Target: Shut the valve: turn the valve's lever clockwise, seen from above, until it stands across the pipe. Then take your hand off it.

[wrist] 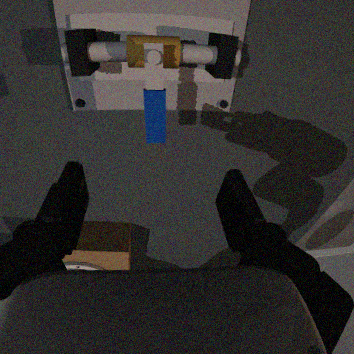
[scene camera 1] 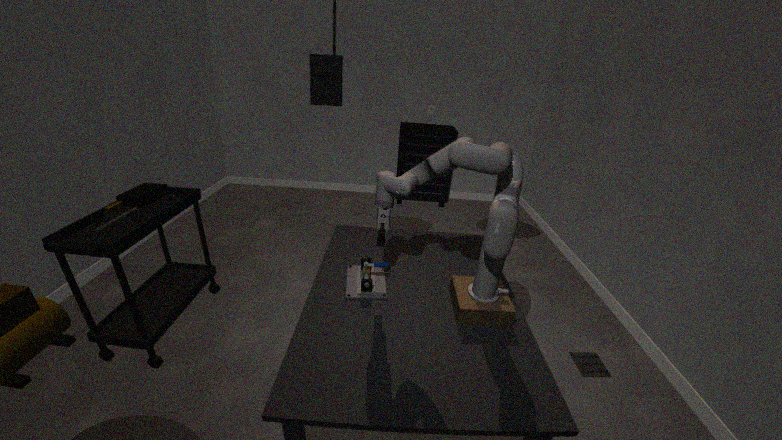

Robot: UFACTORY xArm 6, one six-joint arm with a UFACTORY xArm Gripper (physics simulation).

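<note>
The valve's lever has a blue handle [scene camera 1: 381, 264] [wrist: 155, 117] on a pale arm and points straight across the pipe [wrist: 200, 54], at about a right angle to it. The brass valve body [wrist: 135, 51] sits midway on the pipe between two black supports on a pale base plate [scene camera 1: 354, 281] [wrist: 112, 97]. My gripper [scene camera 1: 381, 244] [wrist: 155, 182] is open and empty. It is above the table, up and clear of the handle, with the fingers wide apart and the handle's end beyond them in the wrist view.
The dark table [scene camera 1: 333, 372] bears the valve's plate and the arm's wooden base block [scene camera 1: 483, 316] [wrist: 107, 237], which stands to the right of the plate in the scene view. A black cart [scene camera 1: 123, 249] stands on the floor to the left of the table.
</note>
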